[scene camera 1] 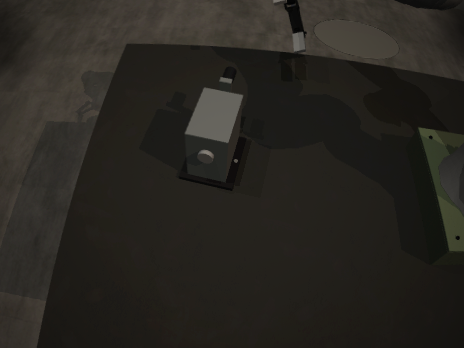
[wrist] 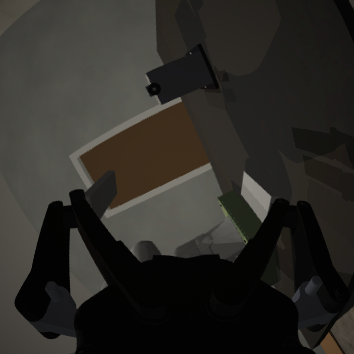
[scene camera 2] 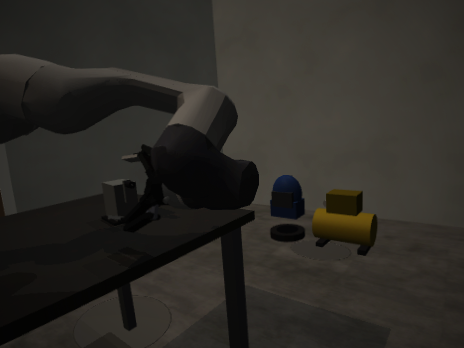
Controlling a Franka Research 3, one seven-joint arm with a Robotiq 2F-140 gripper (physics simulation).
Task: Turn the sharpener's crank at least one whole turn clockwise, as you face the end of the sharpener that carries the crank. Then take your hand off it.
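Note:
The sharpener, a pale grey box on a dark base plate, stands upright on the dark table. A round pale disc shows on its near face in scene camera 1. Its crank, with a black knob, is at the opposite end, the knob level with the top of the body. My gripper is wide open and empty, on the crank's side of the sharpener. The crank shows ahead of the fingers in the wrist view, apart from them.
A green block carries the arm's grey base at the table's right side. A brown panel with a pale rim shows beyond the table. A blue object and a yellow cylindrical machine stand off the table.

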